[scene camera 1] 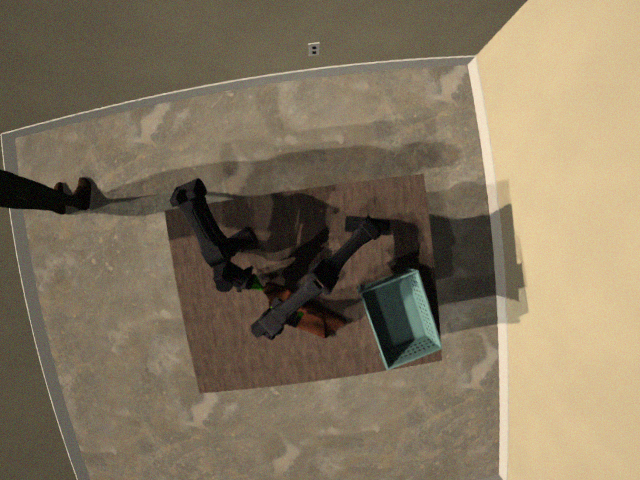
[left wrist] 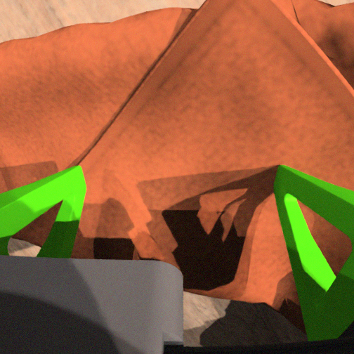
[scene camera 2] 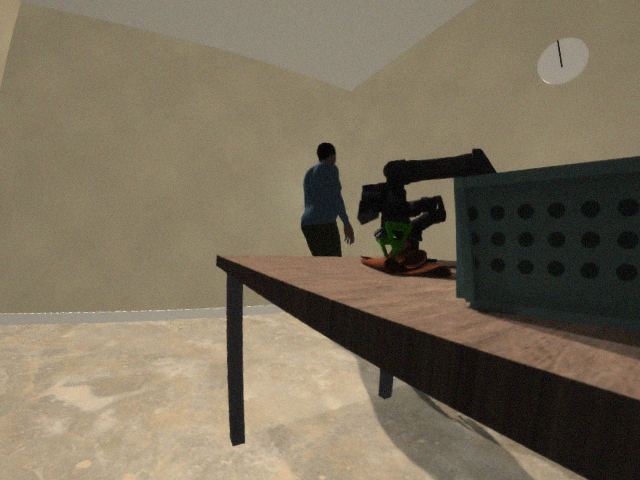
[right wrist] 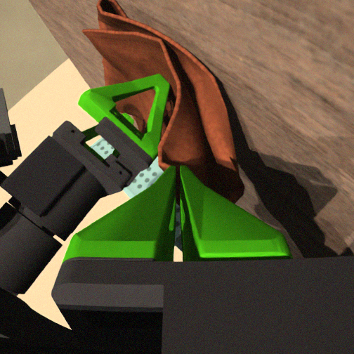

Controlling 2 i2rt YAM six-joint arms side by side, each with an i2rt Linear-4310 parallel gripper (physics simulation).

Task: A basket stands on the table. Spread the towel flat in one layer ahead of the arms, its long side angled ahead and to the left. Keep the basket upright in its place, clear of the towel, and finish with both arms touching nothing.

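The orange-brown towel (scene camera 1: 317,321) (scene camera 2: 434,269) (left wrist: 215,100) (right wrist: 202,125) lies bunched and folded near the table's middle, part of it raised. My left gripper (scene camera 1: 292,305) (scene camera 2: 391,255) (left wrist: 179,176) is open low over the towel, its fingers apart on either side of a raised fold; contact is unclear. My right gripper (scene camera 1: 262,285) (right wrist: 177,176) is shut at the towel's left end in scene camera 1, and a thin towel edge seems pinched between its tips. The teal basket (scene camera 1: 427,312) (scene camera 2: 540,224) (right wrist: 145,177) stands upright at the right in scene camera 1, apart from the towel.
The wooden table (scene camera 1: 232,359) (scene camera 2: 310,273) (right wrist: 300,75) bears both arms. The left arm (scene camera 1: 294,304) reaches across above the towel, hiding part of it in scene camera 1. The basket is near the table's right edge there. A person (scene camera 2: 323,193) stands beyond the table.
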